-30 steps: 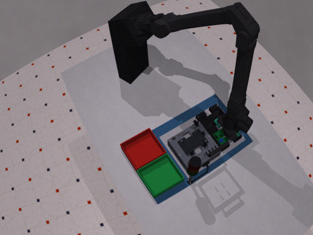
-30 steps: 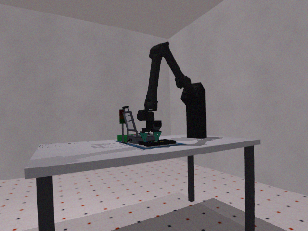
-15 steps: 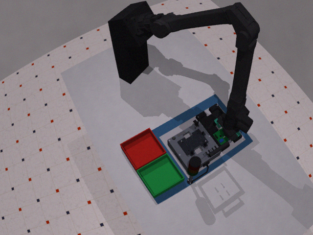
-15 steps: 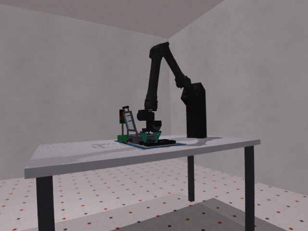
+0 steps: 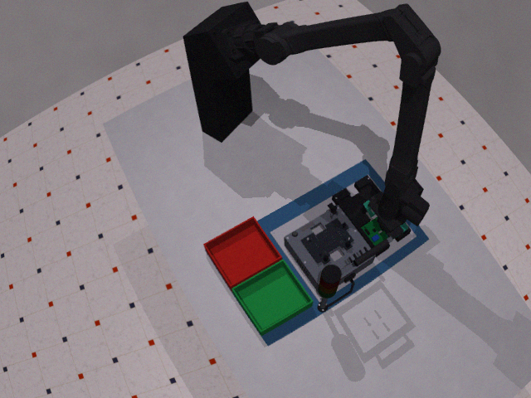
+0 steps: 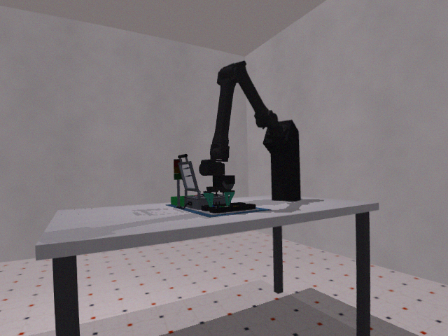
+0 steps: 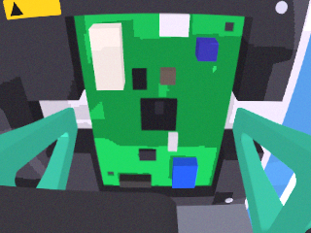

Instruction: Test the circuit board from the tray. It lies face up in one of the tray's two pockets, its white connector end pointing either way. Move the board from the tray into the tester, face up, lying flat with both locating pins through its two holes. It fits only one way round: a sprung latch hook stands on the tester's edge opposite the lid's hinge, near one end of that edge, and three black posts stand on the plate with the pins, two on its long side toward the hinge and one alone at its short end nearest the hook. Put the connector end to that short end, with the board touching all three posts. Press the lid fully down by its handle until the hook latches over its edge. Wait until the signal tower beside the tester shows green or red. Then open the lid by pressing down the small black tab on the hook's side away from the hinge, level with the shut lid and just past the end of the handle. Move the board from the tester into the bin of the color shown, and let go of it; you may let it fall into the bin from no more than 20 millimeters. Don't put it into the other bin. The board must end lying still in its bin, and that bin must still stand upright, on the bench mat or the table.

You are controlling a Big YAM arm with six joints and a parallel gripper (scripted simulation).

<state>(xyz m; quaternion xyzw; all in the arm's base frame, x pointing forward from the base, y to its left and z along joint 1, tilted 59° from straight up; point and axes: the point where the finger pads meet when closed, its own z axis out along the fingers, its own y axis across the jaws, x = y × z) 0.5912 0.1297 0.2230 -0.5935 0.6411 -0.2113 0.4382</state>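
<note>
My gripper is now right at the green circuit board. Round my hand: latch hook: 13 cm to the right, 8 cm behind, 6 cm above; tester lid: 16 cm above, 15 cm to the right, 11 cm ahead; tester plate: 17 cm to the right, 5 cm above, 1 cm behind.
</note>
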